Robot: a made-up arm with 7 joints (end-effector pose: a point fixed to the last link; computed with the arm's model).
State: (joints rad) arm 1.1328 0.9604 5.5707 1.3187 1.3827 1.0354 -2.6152
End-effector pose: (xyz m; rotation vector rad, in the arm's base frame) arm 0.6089 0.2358 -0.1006 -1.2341 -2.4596 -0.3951
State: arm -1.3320 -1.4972 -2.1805 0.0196 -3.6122 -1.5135 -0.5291
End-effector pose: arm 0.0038 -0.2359 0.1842 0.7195 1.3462 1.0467
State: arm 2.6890 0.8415 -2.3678 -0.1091 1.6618 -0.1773 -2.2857
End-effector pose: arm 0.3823 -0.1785 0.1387 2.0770 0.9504 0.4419
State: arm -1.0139 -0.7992 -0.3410 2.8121 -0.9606 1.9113 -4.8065
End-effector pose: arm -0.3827 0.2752 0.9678 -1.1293 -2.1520 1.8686
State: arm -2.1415 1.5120 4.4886 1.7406 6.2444 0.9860 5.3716
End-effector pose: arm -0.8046 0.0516 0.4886 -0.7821 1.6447 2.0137
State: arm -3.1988 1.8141 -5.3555 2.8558 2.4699 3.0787 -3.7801
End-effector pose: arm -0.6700 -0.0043 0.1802 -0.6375 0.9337 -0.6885
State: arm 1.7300 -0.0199 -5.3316 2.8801 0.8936 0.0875 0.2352
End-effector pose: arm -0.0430 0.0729 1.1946 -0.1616 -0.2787 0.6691
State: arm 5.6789 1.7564 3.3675 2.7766 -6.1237 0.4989 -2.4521
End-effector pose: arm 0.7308 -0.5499 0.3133 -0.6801 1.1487 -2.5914
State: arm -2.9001 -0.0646 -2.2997 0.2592 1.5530 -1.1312 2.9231
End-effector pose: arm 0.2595 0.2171 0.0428 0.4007 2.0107 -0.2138
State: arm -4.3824 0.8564 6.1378 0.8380 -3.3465 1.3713 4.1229
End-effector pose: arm -0.0549 0.4135 -0.2572 -1.5361 -0.9550 -0.2006
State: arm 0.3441 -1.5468 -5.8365 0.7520 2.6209 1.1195 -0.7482
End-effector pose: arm 0.0486 0.3491 0.8782 -0.5781 -0.7530 -0.5920
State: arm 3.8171 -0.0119 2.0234 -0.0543 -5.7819 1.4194 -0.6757
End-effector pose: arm 0.0850 0.0070 -0.1228 -1.7963 0.2732 1.1538
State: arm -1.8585 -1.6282 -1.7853 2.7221 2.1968 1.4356 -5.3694
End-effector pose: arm 0.0698 0.8861 0.2959 0.4255 0.5677 2.5308
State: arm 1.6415 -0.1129 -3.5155 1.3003 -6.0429 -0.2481 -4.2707
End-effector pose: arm -0.2439 -0.7214 0.4953 1.0662 1.9725 -1.9484
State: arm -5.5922 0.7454 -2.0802 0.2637 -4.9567 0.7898 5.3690
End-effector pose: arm -0.0969 -0.5046 0.1131 2.1388 -2.1063 0.5337
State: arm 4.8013 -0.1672 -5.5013 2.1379 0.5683 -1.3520 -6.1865
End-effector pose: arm 0.2135 -0.1656 1.0053 -0.7867 -0.2783 2.7038
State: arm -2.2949 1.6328 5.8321 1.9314 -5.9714 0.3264 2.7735
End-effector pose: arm -0.5967 -0.2315 -0.3064 -2.4994 -1.2743 0.1700
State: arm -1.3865 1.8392 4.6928 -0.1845 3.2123 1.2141 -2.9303
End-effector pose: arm -0.2277 0.4131 0.4347 0.8932 -1.2560 -1.5522
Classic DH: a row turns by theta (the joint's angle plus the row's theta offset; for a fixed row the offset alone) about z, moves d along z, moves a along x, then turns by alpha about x. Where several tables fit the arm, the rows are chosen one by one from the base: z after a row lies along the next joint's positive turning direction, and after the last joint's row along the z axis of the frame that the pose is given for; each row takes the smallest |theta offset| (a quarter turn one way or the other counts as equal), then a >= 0, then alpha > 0; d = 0 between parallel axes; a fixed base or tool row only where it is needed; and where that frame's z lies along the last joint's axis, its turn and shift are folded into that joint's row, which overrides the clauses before.
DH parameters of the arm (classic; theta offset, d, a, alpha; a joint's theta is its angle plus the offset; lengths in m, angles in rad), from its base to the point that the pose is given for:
joint 1: 0 0.303 0 -1.5708
joint 2: 0 0 0 1.5708
joint 3: 0 0.214 0.076 1.5708
joint 4: 0 0 0.121 1.5708
joint 5: 0 0.534 0 1.5708
joint 6: 0 0 0.088 -1.5708
joint 7: 0 0.113 0 0

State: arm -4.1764 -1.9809 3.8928 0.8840 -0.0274 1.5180 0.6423
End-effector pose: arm 0.1657 0.4782 -0.0112 -0.9791 -0.0450 2.1106
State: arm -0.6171 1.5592 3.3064 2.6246 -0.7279 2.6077 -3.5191
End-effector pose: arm 0.5442 -0.3383 0.6163 -1.6621 0.9717 1.6537
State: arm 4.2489 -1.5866 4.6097 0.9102 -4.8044 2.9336 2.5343
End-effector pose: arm -0.4344 0.2524 0.3604 -0.4983 1.1995 -0.3367
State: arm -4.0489 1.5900 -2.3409 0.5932 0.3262 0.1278 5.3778
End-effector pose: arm 0.4603 0.0852 0.7424 1.1858 0.5949 0.9951
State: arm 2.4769 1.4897 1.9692 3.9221 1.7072 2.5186 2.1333
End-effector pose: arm -0.1238 0.5981 0.3226 -0.3624 1.0557 -2.4867
